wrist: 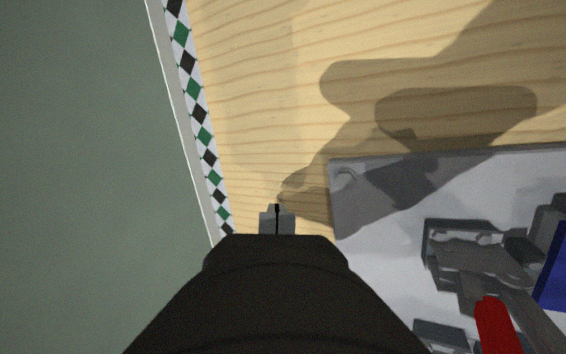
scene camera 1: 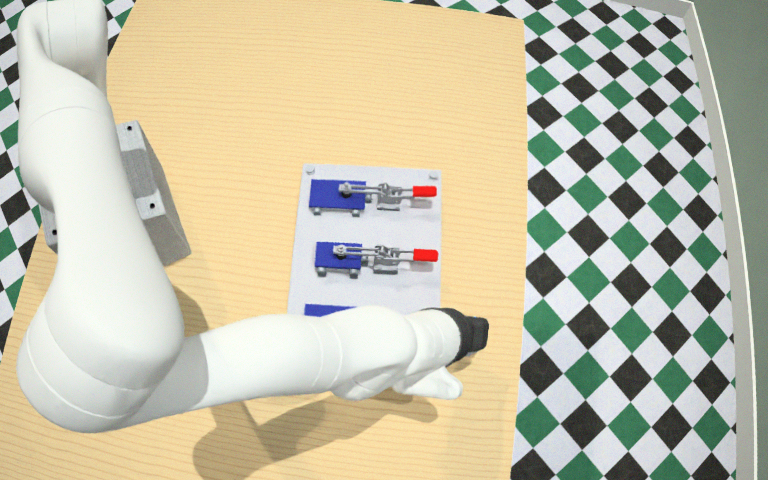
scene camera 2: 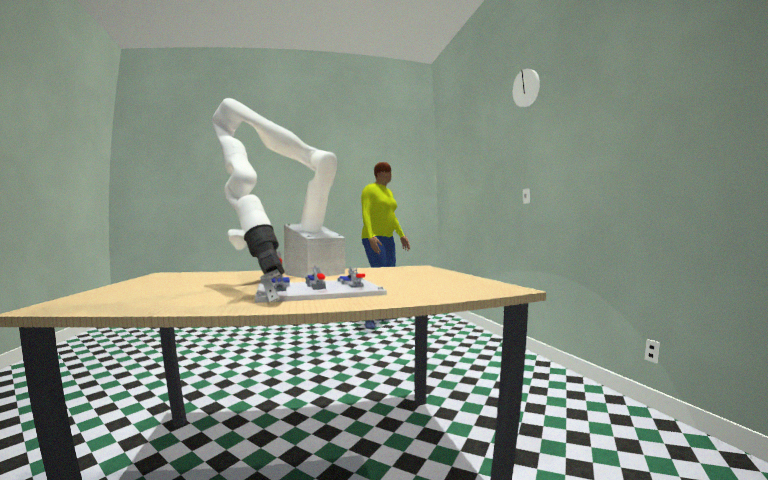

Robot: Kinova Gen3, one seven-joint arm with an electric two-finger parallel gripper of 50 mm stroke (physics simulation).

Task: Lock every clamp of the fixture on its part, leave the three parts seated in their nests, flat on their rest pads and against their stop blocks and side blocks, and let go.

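Seen in the pictures: gripper, fingertip midpoint: (wrist: 276, 214) (scene camera 1: 476, 343) (scene camera 2: 274, 300); arm's base at its link origin: (scene camera 2: 310, 229).
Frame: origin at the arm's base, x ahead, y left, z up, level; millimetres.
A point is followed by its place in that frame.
Three blue parts sit in a row on the grey fixture plate (scene camera 1: 368, 226) @[x 428, y 30, z -176 mm] (scene camera 2: 339, 292) @[x 540, y 13, z -176 mm] (wrist: 380, 280) @[x 506, y -90, z -176 mm]. The top part (scene camera 1: 322, 194) @[x 351, y 76, z -160 mm] and the middle part (scene camera 1: 323, 261) @[x 363, y -44, z -150 mm] have their clamp arms lying over them. Their red handles (scene camera 1: 424, 191) @[x 513, y 76, z -132 mm] (scene camera 1: 425, 255) @[x 516, y -34, z -130 mm] lie flat, pointing away from the parts. The third part (scene camera 1: 325, 310) @[x 371, y -120, z -155 mm] (wrist: 554, 280) @[x 417, y -135, z -155 mm] is mostly hidden under the arm in scene camera 1. Its clamp (wrist: 470, 260) @[x 461, y -151, z -145 mm] has its red handle (scene camera 2: 280, 260) @[x 472, y -136, z -92 mm] (wrist: 496, 325) @[x 466, y -150, z -108 mm] raised. My gripper (scene camera 2: 272, 298) @[x 601, y -156, z -176 mm] (wrist: 276, 214) @[x 601, y -156, z -176 mm] is shut and empty, low by the plate's handle-side edge, beside that clamp. Contact cannot be seen.
The grey robot base block (scene camera 1: 164, 209) @[x 132, y -22, z -36 mm] (scene camera 2: 314, 254) @[x 121, y -1, z -99 mm] stands on the wooden table (scene camera 1: 254, 101) @[x 199, y 284, z -191 mm] (scene camera 2: 430, 288) @[x 501, y 299, z -191 mm] behind the plate. My forearm (scene camera 1: 266, 350) @[x 364, y -284, z 274 mm] crosses over the third nest. A person (scene camera 2: 379, 212) in a yellow top stands beyond the table.
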